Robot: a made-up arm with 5 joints. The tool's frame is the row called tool.
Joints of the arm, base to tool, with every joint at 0 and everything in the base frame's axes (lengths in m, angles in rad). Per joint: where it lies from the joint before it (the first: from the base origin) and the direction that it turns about. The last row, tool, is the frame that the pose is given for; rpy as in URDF.
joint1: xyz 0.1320 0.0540 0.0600 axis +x
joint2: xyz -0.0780 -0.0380 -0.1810 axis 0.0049 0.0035 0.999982
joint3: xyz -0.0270 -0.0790 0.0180 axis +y
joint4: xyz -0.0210 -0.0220 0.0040 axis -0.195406 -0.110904 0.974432
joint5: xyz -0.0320 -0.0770 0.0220 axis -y
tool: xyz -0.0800 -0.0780 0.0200 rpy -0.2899 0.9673 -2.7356
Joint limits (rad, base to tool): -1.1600..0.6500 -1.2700..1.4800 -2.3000..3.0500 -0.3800..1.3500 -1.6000..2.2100
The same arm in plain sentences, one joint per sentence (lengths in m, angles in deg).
The arm has five revolute joints in a row. What follows holds with every joint at zero, and every direction is one of the base frame's. Joint 1 lies 0.132 m along +x and 0.054 m along +y and 0.06 m along +z from the base frame's origin and turns about +x, from -66.46 to 37.24 deg. Joint 2 lies 0.078 m along -x and 0.038 m along -y and 0.181 m along -z from joint 1 and turns about the direction (0.0049, 0.0035, 0.999982), from -72.77 to 84.8 deg. Joint 3 lies 0.027 m along -x and 0.079 m along -y and 0.018 m along +z from joint 2 and turns about +y, from -131.78 to 174.75 deg. Joint 4 lies 0.021 m along -x and 0.022 m along -y and 0.004 m along +z from joint 3 and turns about the direction (-0.195406, -0.110904, 0.974432), from -21.77 to 77.35 deg. Joint 5 lies 0.032 m along -x and 0.077 m along -y and 0.022 m along +z from joint 4 and turns about -y, from -91.67 to 126.62 deg. The tool frame, which is the frame that the pose is given for, lies 0.08 m along -x and 0.078 m along -y and 0.02 m along +z from joint 5; its axes are the base frame's turned by roll -16.61, pitch 55.42 and yaw -156.74 deg (as in URDF: about the fixed x, then y, then z).
